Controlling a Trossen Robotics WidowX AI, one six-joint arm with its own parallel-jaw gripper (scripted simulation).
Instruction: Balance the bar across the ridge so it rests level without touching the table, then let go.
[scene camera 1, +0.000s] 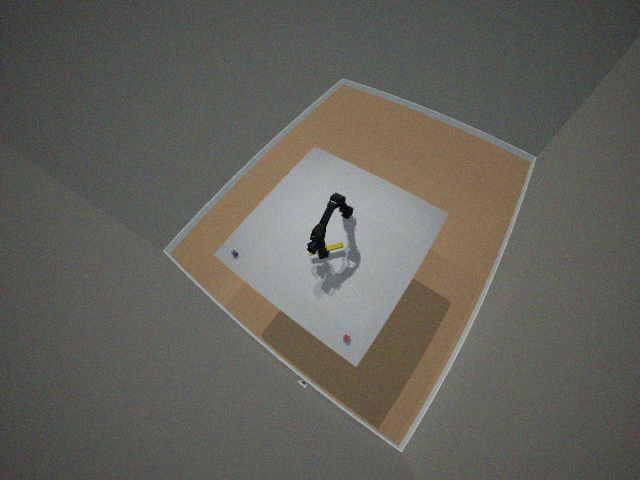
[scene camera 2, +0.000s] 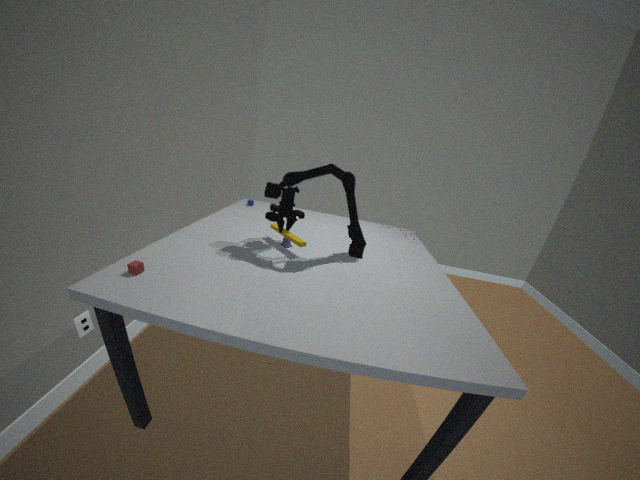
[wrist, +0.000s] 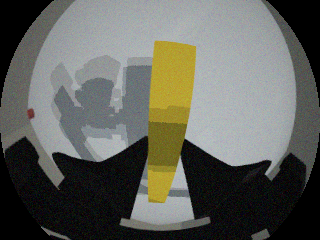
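There's a yellow bar (wrist: 173, 67) that I can see, and I can see my gripper (wrist: 164, 141) too.
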